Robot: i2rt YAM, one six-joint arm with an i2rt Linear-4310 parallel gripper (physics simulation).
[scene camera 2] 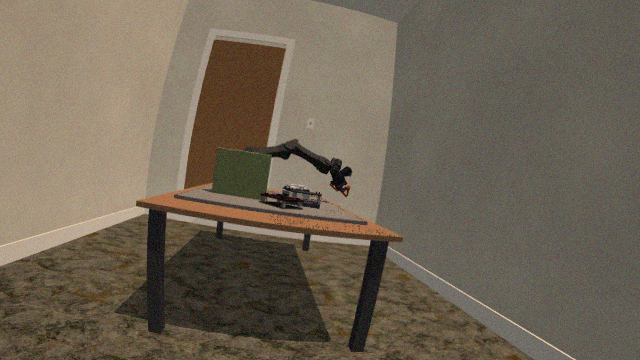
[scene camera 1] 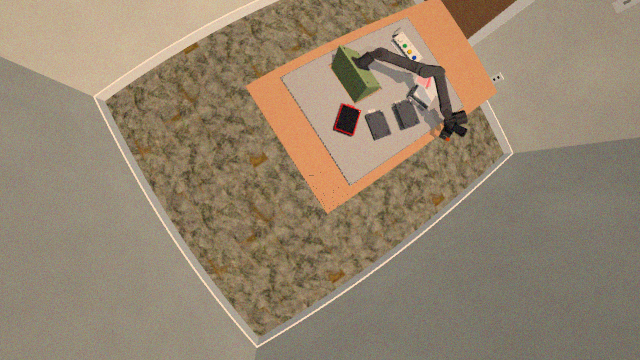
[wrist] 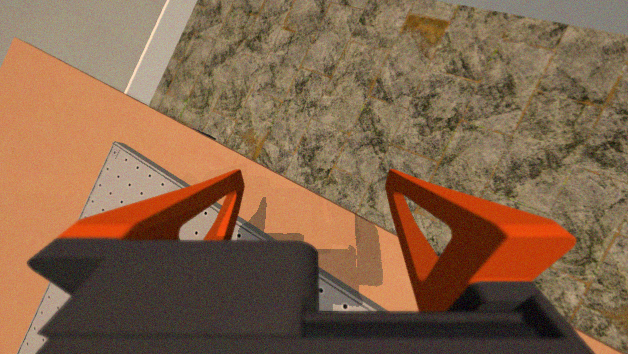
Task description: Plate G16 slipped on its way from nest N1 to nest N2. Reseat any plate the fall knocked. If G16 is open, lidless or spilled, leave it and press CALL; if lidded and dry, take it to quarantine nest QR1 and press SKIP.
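Seen in the pictures: gripper, between the fingertips: (scene camera 2: 342, 193) (wrist: 314, 177); arm's base, origin of its link: (scene camera 2: 240, 168) (scene camera 1: 360, 64).
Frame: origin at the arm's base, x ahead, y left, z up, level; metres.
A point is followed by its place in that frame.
My gripper (scene camera 1: 446, 138) {x 0.641, y 0.343, z -0.067 m} (scene camera 2: 340, 189) {x 0.641, y 0.343, z -0.067 m} (wrist: 314, 177) {x 0.641, y 0.343, z -0.067 m} is open and empty, high over the table's edge beyond the grey board (scene camera 1: 310, 90) {x -0.048, y -0.293, z -0.132 m} (wrist: 125, 172) {x 0.533, y 0.600, z -0.132 m}. In scene camera 1, a red-rimmed black nest (scene camera 1: 347, 120) {x 0.227, y -0.217, z -0.092 m} and two dark grey rectangular units (scene camera 1: 377, 125) {x 0.345, y -0.059, z -0.114 m} (scene camera 1: 405, 115) {x 0.384, y 0.123, z -0.076 m} stand in a row. Beside them, a white item with a dark frame (scene camera 1: 421, 96) {x 0.336, y 0.288, z -0.057 m} lies at an angle, with a pink patch (scene camera 1: 424, 81) {x 0.258, y 0.433, z -0.120 m} next to it. A white button panel (scene camera 1: 407, 46) {x 0.005, y 0.410, z -0.061 m} has green, yellow and blue buttons. Labels are unreadable; which item is G16 and whether its lid is on, I cannot tell.
A tall green box (scene camera 1: 355, 75) {x 0.057, y -0.094, z 0.049 m} (scene camera 2: 242, 172) {x 0.023, y -0.094, z -0.014 m} stands beside the arm's base. The orange table (scene camera 1: 295, 130) {x 0.113, y -0.499, z -0.145 m} (scene camera 2: 250, 222) {x 0.114, y -0.608, z -0.151 m} (wrist: 65, 125) {x 0.532, y 0.790, z -0.145 m} surrounds the board. Stone-patterned floor (scene camera 1: 225, 175) (wrist: 325, 110) shows beyond the table's edge, partly beneath the gripper in the wrist view.
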